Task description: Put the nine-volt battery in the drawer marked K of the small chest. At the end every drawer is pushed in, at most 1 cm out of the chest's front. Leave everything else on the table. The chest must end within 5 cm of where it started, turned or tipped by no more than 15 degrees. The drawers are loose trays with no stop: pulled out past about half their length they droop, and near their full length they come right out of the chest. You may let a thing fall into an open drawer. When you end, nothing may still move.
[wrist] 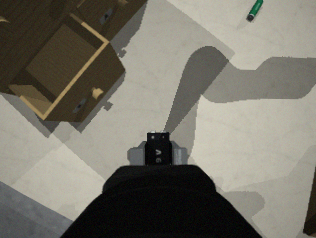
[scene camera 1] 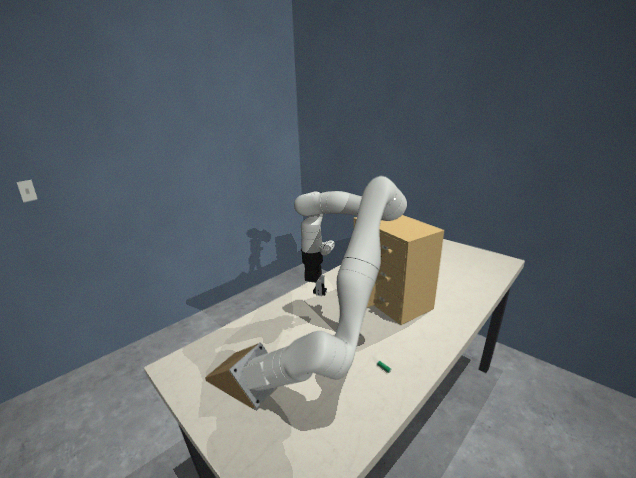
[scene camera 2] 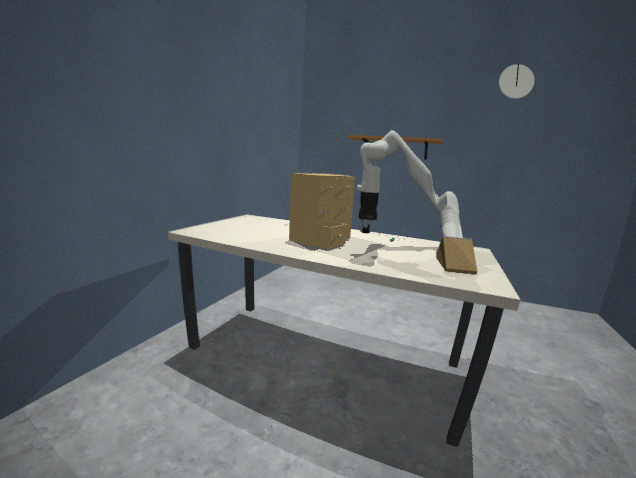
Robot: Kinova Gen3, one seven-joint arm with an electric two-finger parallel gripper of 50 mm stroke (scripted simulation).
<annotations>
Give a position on a nine-volt battery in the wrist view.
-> At 158, 142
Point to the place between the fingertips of my gripper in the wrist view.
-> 158, 149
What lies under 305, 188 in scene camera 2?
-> A wooden chest.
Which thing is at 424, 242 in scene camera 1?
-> A wooden chest.
</annotations>
